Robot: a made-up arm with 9 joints.
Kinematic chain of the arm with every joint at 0, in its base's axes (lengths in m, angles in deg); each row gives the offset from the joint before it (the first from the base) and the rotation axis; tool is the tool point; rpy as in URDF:
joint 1: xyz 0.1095 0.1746 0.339 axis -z
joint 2: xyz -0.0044 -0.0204 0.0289 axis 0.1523 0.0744 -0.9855
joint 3: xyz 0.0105 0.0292 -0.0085 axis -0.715 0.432 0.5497
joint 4: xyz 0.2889 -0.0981 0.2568 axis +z
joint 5: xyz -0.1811 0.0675 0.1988 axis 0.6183 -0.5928 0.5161
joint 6: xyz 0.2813 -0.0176 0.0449 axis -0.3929 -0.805 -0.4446
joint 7: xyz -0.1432 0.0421 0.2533 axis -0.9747 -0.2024 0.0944
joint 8: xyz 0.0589 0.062 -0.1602 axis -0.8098 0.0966 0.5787
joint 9: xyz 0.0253 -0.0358 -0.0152 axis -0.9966 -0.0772 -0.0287
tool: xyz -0.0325 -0.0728 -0.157 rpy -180 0 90
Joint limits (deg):
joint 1: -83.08..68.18
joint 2: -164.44..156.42
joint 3: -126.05..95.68
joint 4: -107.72..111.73
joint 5: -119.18..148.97
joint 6: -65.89..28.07
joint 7: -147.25..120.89
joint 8: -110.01..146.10
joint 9: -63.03..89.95
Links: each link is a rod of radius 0.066 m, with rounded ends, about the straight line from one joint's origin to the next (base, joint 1, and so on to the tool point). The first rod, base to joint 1, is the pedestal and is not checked.
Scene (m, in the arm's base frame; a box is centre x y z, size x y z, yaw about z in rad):
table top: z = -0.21
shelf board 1: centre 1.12 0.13 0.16 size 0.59 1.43 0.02 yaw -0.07
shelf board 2: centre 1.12 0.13 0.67 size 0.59 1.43 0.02 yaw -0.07
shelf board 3: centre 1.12 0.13 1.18 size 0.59 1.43 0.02 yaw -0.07
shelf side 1: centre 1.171 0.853 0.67 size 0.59 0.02 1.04 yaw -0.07
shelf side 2: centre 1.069 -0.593 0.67 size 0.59 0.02 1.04 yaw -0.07
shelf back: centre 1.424 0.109 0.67 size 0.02 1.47 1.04 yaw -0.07
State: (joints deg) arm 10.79 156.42 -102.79 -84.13 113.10 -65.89 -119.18 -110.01 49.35
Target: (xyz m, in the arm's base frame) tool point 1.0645 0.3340 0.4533
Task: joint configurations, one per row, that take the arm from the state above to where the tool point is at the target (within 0.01 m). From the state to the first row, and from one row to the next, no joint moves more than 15 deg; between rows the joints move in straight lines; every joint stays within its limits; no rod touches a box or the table.
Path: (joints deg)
1: 1.15 144.79 -98.83 -86.52 123.32 -53.85 -107.93 -102.67 55.29
2: -0.83 143.45 -104.07 -75.29 135.56 -45.64 -105.53 -98.06 60.99
3: -2.81 142.11 -109.31 -64.06 147.79 -37.43 -103.12 -93.46 66.70
4: 2.17 147.81 -113.49 -60.71 139.16 -46.94 -111.99 -99.86 61.53
5: 7.15 153.50 -117.67 -57.36 130.53 -56.44 -120.85 -106.26 56.36

